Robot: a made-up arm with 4 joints.
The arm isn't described. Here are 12 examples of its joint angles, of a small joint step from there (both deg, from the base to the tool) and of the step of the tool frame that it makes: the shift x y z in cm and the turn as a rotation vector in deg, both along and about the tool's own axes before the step.
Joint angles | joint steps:
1: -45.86 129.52 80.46 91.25 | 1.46 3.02 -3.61 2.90
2: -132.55 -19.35 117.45 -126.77 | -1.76 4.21 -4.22 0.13
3: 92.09 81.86 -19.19 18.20 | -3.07 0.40 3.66 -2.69
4: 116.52 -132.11 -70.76 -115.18 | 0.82 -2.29 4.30 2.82
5: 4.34 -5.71 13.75 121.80 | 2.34 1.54 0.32 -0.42
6: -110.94 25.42 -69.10 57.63 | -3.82 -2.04 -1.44 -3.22
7: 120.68 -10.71 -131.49 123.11 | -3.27 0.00 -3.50 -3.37
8: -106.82 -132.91 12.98 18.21 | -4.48 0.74 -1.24 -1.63
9: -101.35 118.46 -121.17 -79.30 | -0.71 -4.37 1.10 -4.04
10: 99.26 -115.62 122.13 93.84 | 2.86 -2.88 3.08 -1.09
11: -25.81 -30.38 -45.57 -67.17 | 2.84 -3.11 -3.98 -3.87
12: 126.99 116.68 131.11 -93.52 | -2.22 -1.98 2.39 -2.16
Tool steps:
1: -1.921 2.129 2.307 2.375 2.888 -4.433
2: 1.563 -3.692 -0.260 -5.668 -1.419 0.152
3: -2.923 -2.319 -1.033 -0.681 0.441 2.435
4: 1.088 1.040 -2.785 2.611 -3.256 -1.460
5: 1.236 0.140 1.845 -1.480 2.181 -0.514
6: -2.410 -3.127 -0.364 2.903 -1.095 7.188
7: -2.321 -5.561 2.724 1.320 3.387 5.710
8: 2.710 -1.437 -1.423 2.358 2.899 1.555
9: -0.139 0.156 -2.726 1.001 -3.489 1.542
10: 0.366 -0.038 -2.980 -0.435 -1.703 -1.589
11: 0.328 -4.944 -1.413 -3.722 -5.621 4.185
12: -1.776 -2.743 1.756 0.557 2.074 1.539
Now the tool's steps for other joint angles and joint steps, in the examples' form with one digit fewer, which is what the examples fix.
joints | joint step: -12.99 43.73 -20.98 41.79 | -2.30 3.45 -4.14 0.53
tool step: -0.87 1.73 -2.99 1.76 -6.19 -3.07
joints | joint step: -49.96 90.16 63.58 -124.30 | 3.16 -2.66 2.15 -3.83
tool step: 0.96 -0.68 1.89 5.69 -1.22 5.02
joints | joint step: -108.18 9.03 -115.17 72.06 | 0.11 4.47 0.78 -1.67
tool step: 0.86 -1.90 -0.90 -2.08 -3.63 3.44
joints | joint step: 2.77 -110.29 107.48 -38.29 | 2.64 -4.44 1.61 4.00
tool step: -1.96 3.44 0.34 -3.63 1.64 -6.35
